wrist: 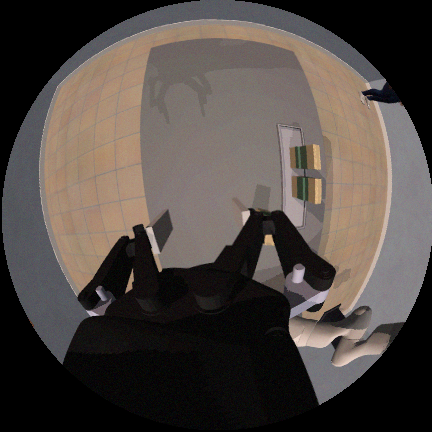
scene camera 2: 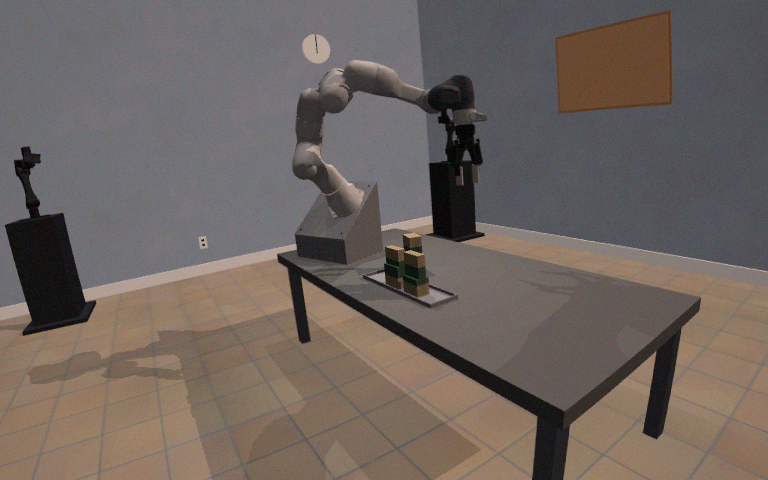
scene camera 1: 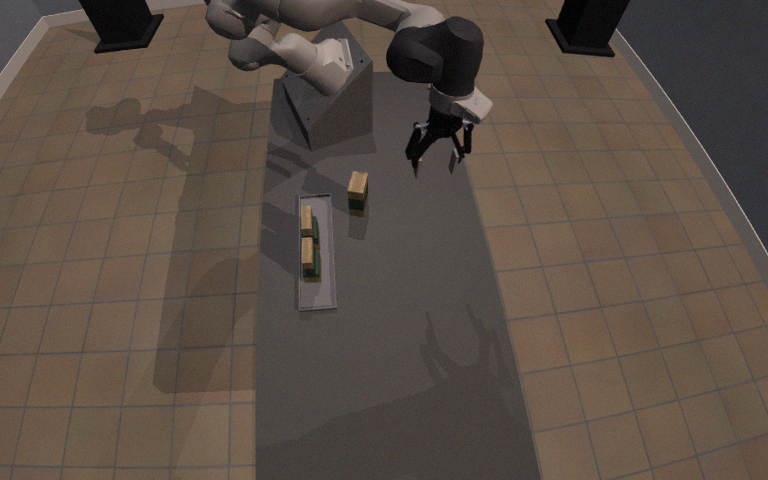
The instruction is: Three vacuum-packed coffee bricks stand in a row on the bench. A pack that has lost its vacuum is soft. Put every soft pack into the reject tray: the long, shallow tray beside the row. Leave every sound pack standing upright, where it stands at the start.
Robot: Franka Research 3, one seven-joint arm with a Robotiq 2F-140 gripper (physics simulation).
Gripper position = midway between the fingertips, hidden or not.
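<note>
My gripper [scene camera 1: 433, 172], [wrist: 200, 213], [scene camera 2: 468, 183]. Reject tray [scene camera 1: 321, 294], [wrist: 293, 207].
</note>
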